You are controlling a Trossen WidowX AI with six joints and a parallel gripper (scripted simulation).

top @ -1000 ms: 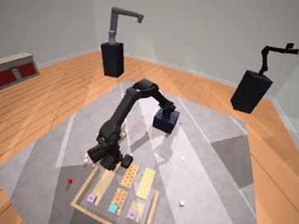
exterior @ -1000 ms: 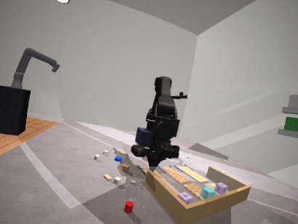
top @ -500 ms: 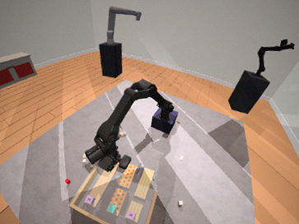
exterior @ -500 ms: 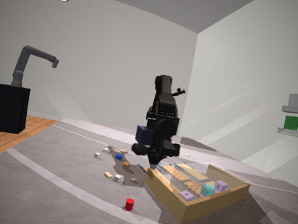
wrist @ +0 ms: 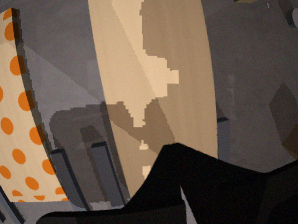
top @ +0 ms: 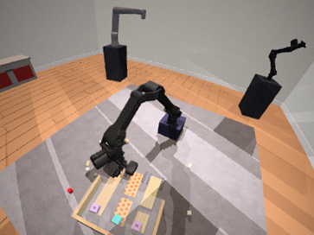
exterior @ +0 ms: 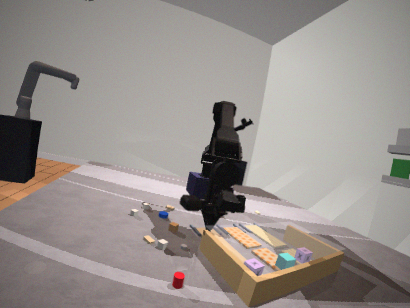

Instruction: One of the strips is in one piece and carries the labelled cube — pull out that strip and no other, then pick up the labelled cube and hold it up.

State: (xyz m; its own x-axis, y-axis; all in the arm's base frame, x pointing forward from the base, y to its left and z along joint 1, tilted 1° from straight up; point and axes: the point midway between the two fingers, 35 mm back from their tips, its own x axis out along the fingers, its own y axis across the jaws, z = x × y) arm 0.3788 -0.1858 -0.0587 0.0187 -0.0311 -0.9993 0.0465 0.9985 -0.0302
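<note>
My gripper tip is now 120 mm past the blue disc and 100 mm to the left of it. The rest, counted from my gripper tip: red cylinder 180 mm ahead, 160 mm to the right, 10 mm above.
</note>
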